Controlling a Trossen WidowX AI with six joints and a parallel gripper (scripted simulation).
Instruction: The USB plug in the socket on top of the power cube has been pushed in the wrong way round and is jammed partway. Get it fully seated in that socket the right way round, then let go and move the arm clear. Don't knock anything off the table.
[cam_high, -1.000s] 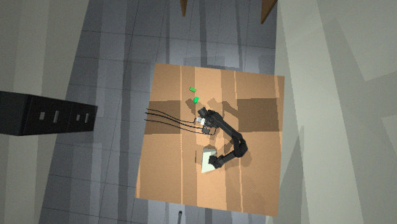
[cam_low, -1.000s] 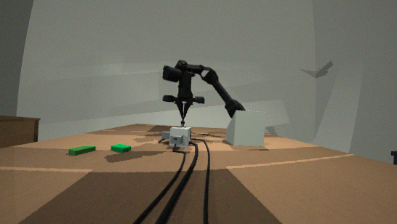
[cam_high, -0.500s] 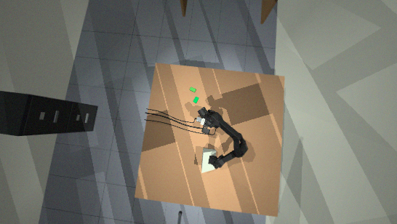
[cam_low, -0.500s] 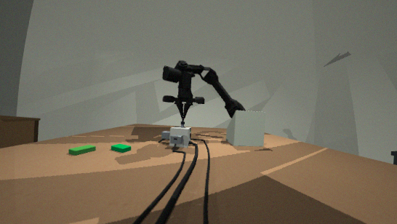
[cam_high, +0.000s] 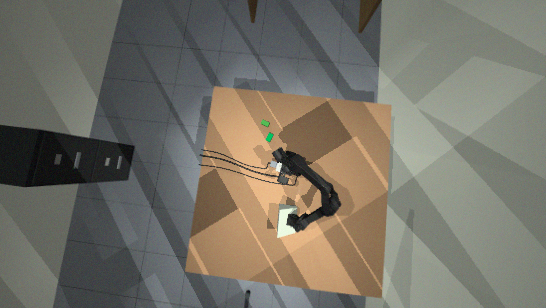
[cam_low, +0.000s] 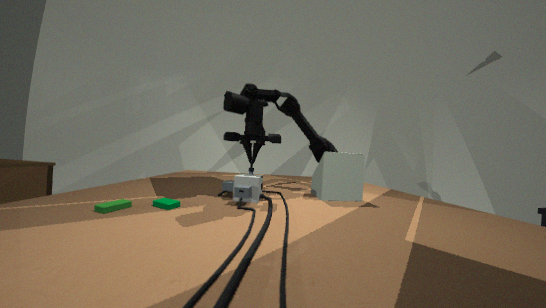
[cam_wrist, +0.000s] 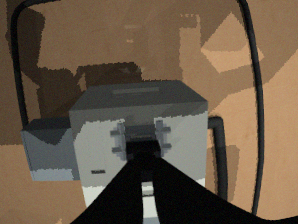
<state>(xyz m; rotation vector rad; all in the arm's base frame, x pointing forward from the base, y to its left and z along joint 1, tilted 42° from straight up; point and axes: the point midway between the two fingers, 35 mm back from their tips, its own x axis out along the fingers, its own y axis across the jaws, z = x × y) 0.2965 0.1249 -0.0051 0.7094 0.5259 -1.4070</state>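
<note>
My gripper tip is now 2 cm above the USB plug.
</note>
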